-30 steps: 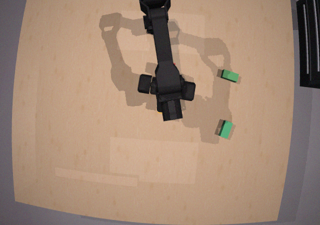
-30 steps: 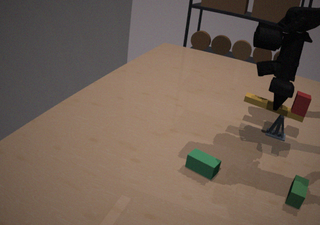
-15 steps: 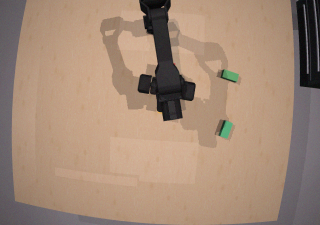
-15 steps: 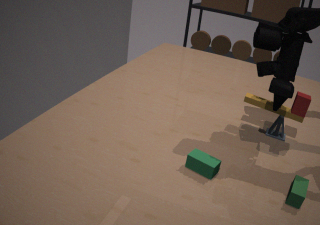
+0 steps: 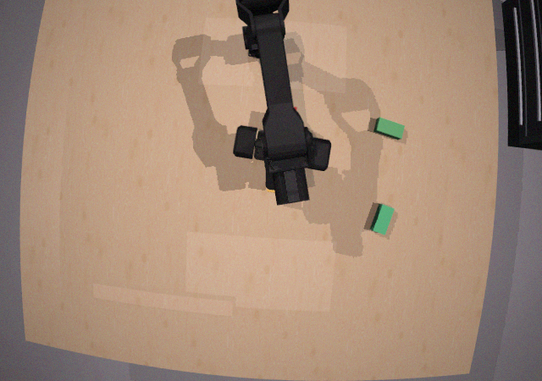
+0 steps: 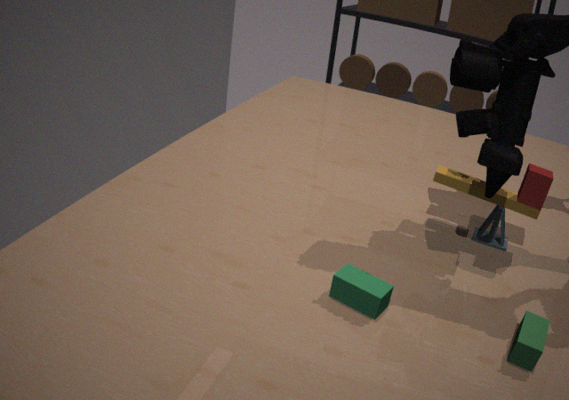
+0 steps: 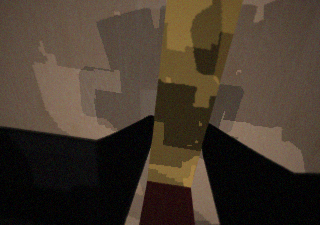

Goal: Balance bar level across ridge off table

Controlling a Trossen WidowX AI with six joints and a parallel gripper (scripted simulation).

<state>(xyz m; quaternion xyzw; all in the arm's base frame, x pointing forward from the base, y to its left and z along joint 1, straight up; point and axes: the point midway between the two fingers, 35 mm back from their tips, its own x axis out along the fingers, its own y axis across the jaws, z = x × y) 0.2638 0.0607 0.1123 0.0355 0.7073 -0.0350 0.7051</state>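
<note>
Right now the ridge is 3 cm behind my gripper tip and 1 cm below it.
</note>
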